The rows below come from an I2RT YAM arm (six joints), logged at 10 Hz.
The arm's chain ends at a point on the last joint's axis. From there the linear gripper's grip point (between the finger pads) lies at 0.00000 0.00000 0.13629 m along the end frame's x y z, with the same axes.
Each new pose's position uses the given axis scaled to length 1; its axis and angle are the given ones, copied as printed.
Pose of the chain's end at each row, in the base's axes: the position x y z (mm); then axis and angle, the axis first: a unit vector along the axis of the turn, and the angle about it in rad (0 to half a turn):
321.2 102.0 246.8 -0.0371 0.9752 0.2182 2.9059
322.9 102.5 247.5 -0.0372 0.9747 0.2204 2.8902
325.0 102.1 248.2 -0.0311 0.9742 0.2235 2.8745
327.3 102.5 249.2 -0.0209 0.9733 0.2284 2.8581
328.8 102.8 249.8 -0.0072 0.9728 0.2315 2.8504
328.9 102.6 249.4 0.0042 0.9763 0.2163 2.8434
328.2 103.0 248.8 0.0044 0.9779 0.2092 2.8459
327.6 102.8 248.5 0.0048 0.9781 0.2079 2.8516
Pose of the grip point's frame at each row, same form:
350.1 160.4 127.1 -0.0371 0.9752 0.2182 2.9059
353.7 161.4 128.5 -0.0372 0.9747 0.2204 2.8902
358.2 161.5 130.1 -0.0311 0.9742 0.2235 2.8745
363.1 162.7 132.3 -0.0209 0.9733 0.2284 2.8581
366.4 163.2 133.5 -0.0072 0.9728 0.2315 2.8504
368.2 158.7 131.6 0.0042 0.9763 0.2163 2.8434
367.3 157.4 130.1 0.0044 0.9779 0.2092 2.8459
366.0 156.9 129.4 0.0048 0.9781 0.2079 2.8516

